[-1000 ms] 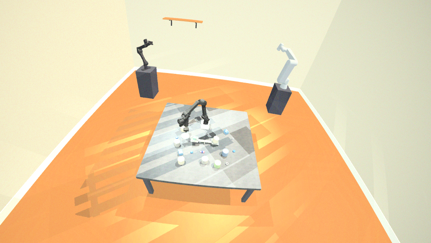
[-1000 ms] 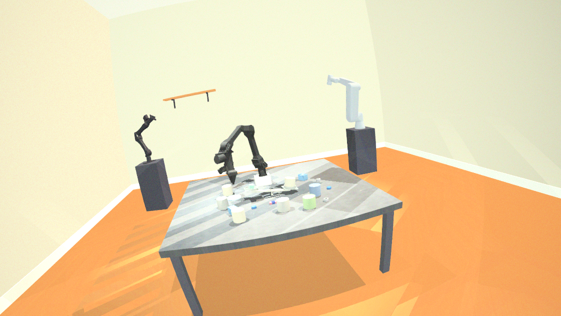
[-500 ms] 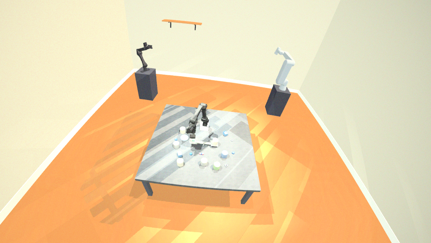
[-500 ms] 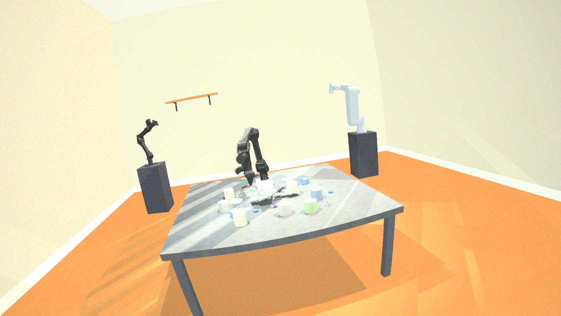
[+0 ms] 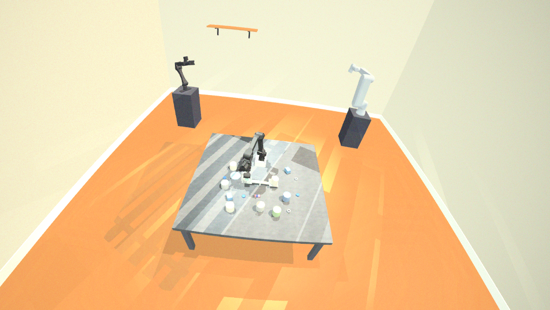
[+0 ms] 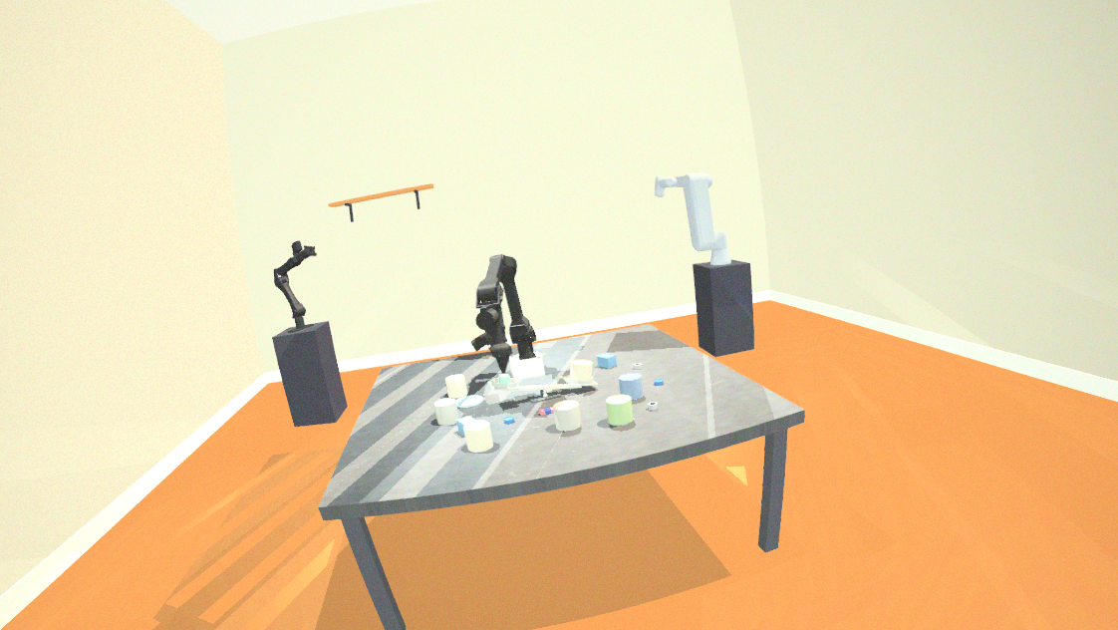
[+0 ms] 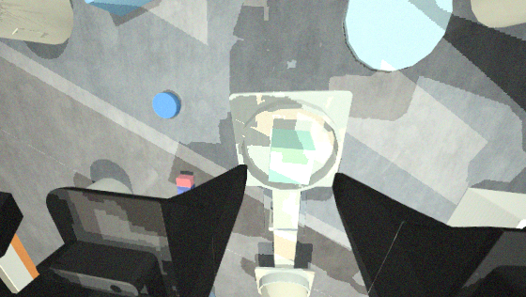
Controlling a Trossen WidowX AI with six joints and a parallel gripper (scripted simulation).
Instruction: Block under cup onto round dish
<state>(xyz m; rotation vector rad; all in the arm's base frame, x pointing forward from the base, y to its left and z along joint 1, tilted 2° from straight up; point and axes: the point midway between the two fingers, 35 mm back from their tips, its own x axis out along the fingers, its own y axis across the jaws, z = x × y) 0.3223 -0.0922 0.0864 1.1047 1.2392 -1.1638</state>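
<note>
Now: gripper tip 90 mm past the pale blue round dish, 130 mm to the left of it and 120 mm above it. Round my gripper tip: balance: 20 mm behind, 120 mm to the left, 100 mm below.
</note>
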